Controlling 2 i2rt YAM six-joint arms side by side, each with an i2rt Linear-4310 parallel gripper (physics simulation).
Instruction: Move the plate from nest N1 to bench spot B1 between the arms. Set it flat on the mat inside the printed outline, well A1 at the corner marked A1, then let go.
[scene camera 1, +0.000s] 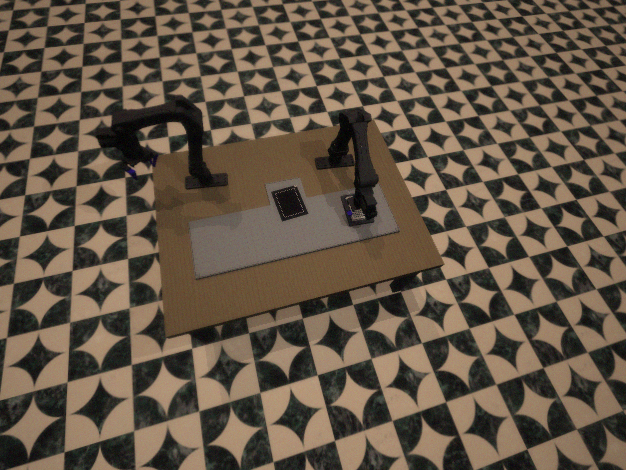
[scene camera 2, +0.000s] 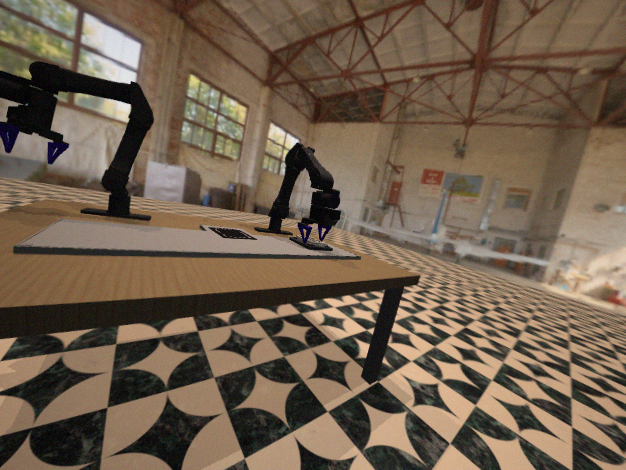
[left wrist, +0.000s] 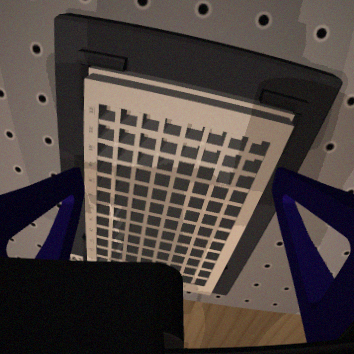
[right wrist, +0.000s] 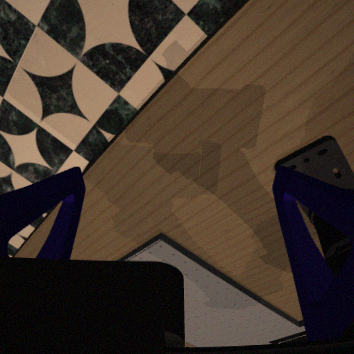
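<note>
The white well plate lies in the dark nest on the right part of the grey board. My left gripper is open, low over the nest; in the left wrist view its blue fingers stand on either side of the plate, without gripping it. The near end of the plate is partly hidden by the gripper body. The black mat with the printed outline lies near the middle of the table. My right gripper is open and empty, high at the far left.
The grey perforated board runs across the wooden table. The right arm's base plate stands at the table's back left, the left arm's base plate at the back, right of the mat.
</note>
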